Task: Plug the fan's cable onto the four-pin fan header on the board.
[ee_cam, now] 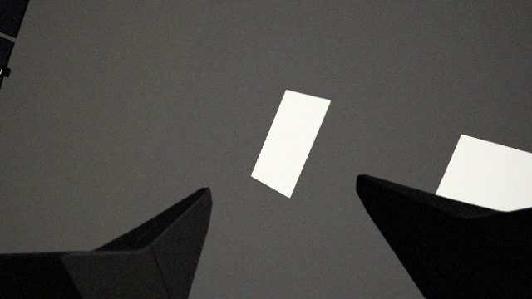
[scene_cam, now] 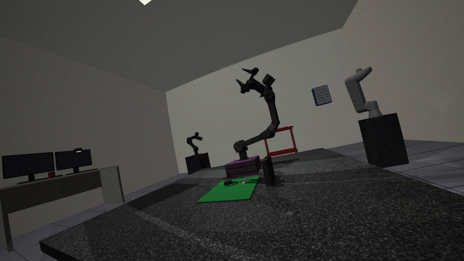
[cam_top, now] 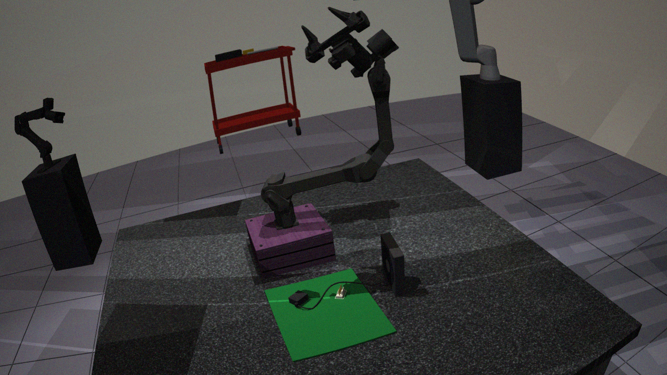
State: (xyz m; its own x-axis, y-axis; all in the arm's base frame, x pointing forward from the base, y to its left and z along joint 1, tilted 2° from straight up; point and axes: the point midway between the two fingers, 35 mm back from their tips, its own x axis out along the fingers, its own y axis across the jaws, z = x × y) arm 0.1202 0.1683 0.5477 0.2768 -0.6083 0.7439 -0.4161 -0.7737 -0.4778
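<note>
My gripper tip is now 160 mm short of the dark fan plug, 160 mm to the left of it and 660 mm above it. Round my gripper tip: white four-pin header: 170 mm ahead, 60 mm to the right, 670 mm below; black fan: 180 mm ahead, 70 mm to the left, 610 mm below; green board: 220 mm ahead, 110 mm to the right, 680 mm below.
</note>
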